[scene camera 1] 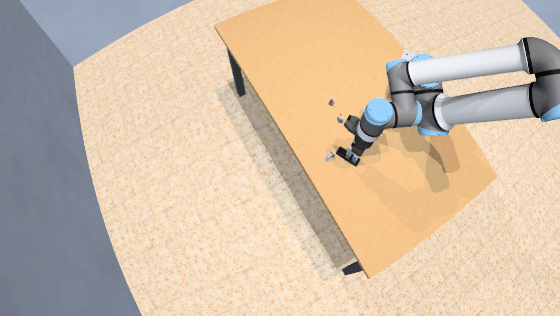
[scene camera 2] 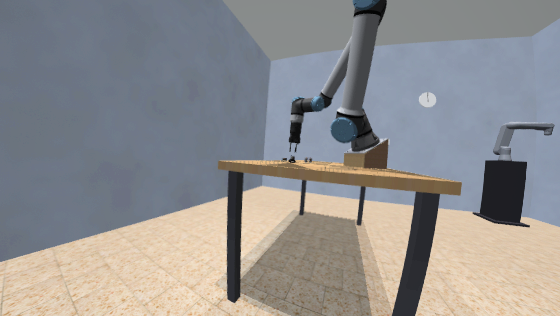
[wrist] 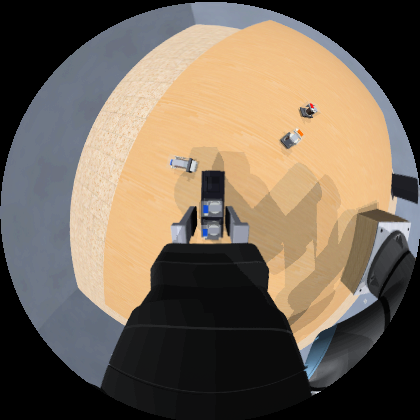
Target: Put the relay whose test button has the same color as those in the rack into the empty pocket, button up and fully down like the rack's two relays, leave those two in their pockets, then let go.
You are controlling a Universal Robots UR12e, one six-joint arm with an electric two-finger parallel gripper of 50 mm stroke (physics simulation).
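Where they show: gripper, between the fingertips: [scene camera 1: 350,150] [scene camera 2: 292,152] [wrist: 210,214]; arm's base, origin of its link: [scene camera 2: 365,145] [wrist: 387,262].
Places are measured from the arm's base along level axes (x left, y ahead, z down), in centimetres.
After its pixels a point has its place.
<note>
The black rack [wrist: 213,173] @[x 9.1, y 50.5, z 12.4 cm] [scene camera 1: 344,157] stands on the table. Two relays with blue test buttons, one nearer the middle [wrist: 212,208] @[x 13.2, y 48.2, z 10.0 cm] and one at the end [wrist: 212,230] @[x 15.9, y 46.7, z 10.0 cm], sit button up in its pockets. The pocket at the far end in the wrist view is empty. A loose relay with a blue button [wrist: 183,164] @[x 10.0, y 54.9, z 12.0 cm] [scene camera 1: 329,156] @[x 10.4, y 56.2, z 11.9 cm] lies on its side beside that end, its button pointing away from the rack. My gripper [wrist: 210,214] @[x 13.6, y 48.2, z 7.5 cm] [scene camera 2: 292,148] @[x 13.6, y 48.2, z 7.5 cm] is open and empty, above the rack, its fingers on either side of the seated relays in the wrist view.
A relay with an orange button [wrist: 291,138] @[x -1.9, y 43.2, z 10.6 cm] [scene camera 1: 340,119] @[x -2.0, y 43.5, z 10.9 cm] and a relay with a red button [wrist: 308,110] @[x -11.0, y 41.9, z 11.4 cm] [scene camera 1: 331,101] @[x -11.6, y 42.3, z 11.0 cm] are farther off on the table [scene camera 1: 300,65] @[x -38.4, y 43.4, z 14.7 cm]. The arm's wooden base block [wrist: 361,250] @[x 3.1, y 9.1, z 9.7 cm] stands at the right in the wrist view.
</note>
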